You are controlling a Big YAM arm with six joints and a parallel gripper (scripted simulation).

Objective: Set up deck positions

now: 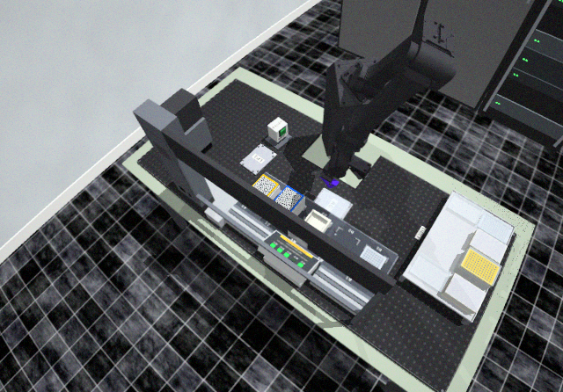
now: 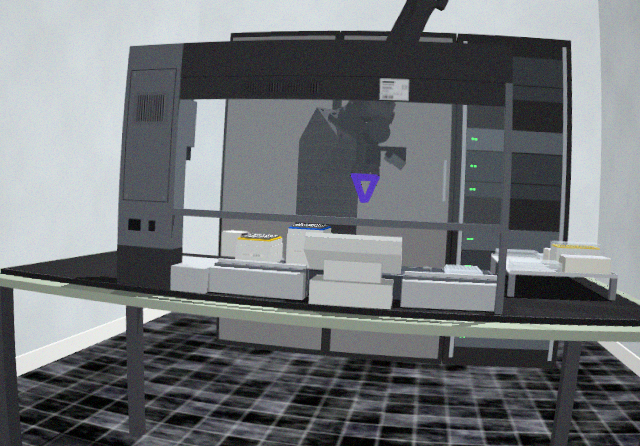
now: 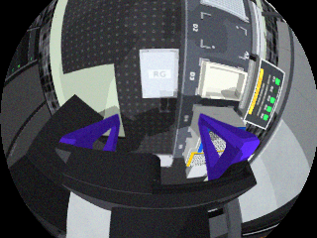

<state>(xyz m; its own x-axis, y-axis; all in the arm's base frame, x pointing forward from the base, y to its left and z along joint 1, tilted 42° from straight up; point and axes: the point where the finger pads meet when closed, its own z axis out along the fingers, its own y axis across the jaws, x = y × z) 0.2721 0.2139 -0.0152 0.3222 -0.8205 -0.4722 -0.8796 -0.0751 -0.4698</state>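
Now: the clear plate lid 210 mm below my hand. The rest, counted from my hand: blue-rimmed tip rack (190 mm ahead, 50 mm to the right, 100 mm below); then white reservoir (150 mm ahead, 60 mm to the left, 160 mm below); then yellow-rimmed tip rack (240 mm ahead, 160 mm to the right, 120 mm below).
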